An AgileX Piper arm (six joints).
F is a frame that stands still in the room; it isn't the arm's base.
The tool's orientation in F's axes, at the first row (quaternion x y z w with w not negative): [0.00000, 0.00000, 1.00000, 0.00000]
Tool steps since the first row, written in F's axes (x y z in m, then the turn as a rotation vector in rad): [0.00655, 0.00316, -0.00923, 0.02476, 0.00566, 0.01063]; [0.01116, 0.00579, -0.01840, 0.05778, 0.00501, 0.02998]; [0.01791, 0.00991, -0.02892, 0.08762, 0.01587, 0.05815]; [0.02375, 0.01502, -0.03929, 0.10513, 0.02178, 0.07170]
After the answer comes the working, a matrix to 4 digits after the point.
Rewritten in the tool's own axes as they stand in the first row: [-0.00655, -0.00316, -0.00923, -0.02476, -0.00566, 0.01063]; [-0.01116, -0.00579, -0.01840, -0.05778, -0.00501, 0.02998]; [-0.01791, -0.00991, -0.02892, -0.08762, -0.01587, 0.05815]; [-0.02375, -0.01502, -0.03929, -0.10513, -0.02178, 0.07170]
The tool's axes in the first row as the columns of a matrix, in F's axes (rounded; the answer above uses it unrounded):
[-1.0000, 0.0000, 0.0000]
[0.0000, -1.0000, 0.0000]
[0.0000, 0.0000, 1.0000]

